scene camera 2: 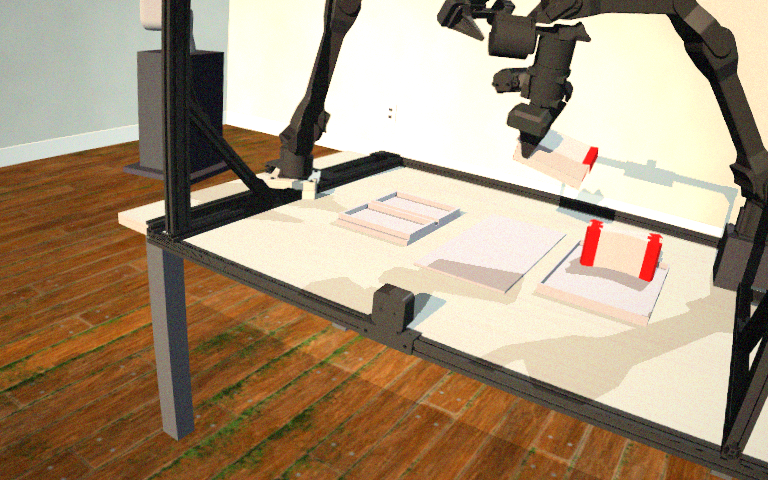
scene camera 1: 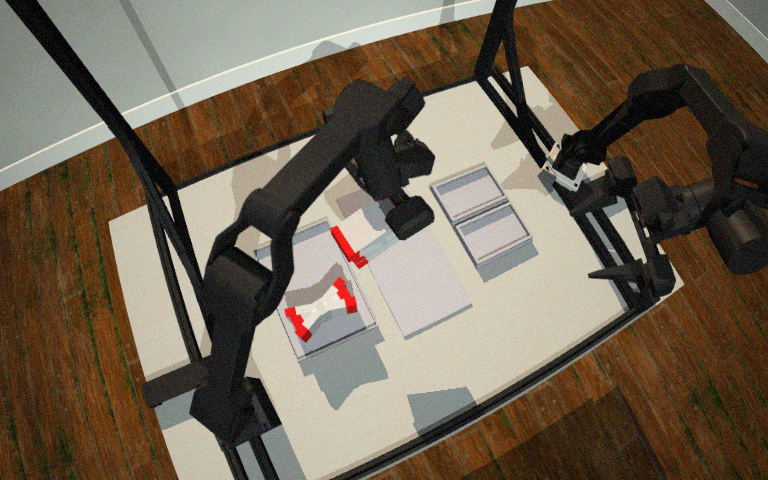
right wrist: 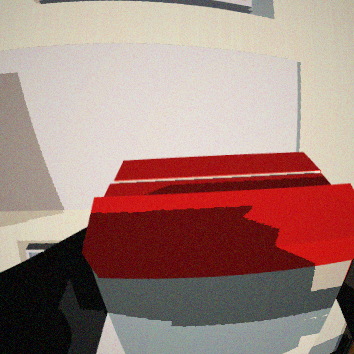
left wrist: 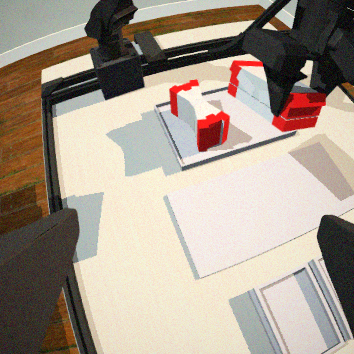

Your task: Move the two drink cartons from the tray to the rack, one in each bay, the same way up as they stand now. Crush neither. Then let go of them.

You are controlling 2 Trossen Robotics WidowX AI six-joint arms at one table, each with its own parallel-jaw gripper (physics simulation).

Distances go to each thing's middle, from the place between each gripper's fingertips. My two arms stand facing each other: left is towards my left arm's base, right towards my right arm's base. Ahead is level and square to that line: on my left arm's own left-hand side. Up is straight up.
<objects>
Now: right hand 190 mm above the pale mat [scene camera 1: 419, 285], 30 mm to the right of it and 10 mm short of it. From my right hand the other things lie so: grey tray [scene camera 1: 318, 260]: 180 mm below, 170 mm to the right, 40 mm behind.
My left hand is 36 cm above the pale mat, 22 cm past it and 9 cm to the left of it. Round my left hand: grey tray 35 cm below, 29 cm to the right, 27 cm behind.
</objects>
